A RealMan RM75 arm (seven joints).
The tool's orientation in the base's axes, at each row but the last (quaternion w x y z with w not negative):
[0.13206, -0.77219, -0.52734, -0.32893]
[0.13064, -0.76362, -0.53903, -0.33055]
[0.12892, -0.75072, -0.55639, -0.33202]
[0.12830, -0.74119, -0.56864, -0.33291]
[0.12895, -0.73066, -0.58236, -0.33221]
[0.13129, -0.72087, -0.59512, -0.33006]
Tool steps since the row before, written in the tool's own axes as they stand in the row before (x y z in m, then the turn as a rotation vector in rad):
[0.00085, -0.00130, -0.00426, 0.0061, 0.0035, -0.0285]
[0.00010, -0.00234, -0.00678, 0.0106, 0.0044, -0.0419]
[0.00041, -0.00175, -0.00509, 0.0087, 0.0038, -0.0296]
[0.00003, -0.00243, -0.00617, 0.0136, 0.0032, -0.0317]
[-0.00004, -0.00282, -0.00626, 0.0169, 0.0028, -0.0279]
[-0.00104, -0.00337, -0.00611, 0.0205, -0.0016, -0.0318]
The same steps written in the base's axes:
[-0.00255, -0.00120, 0.00355, -0.0060, -0.0127, 0.0258]
[-0.00458, -0.00279, 0.00476, -0.0091, -0.0172, 0.0388]
[-0.00335, -0.00195, 0.00375, -0.0056, -0.0115, 0.0283]
[-0.00440, -0.00271, 0.00416, -0.0063, -0.0088, 0.0329]
[-0.00474, -0.00282, 0.00408, -0.0050, -0.0039, 0.0321]
[-0.00521, -0.00349, 0.00322, -0.0102, -0.0023, 0.0364]

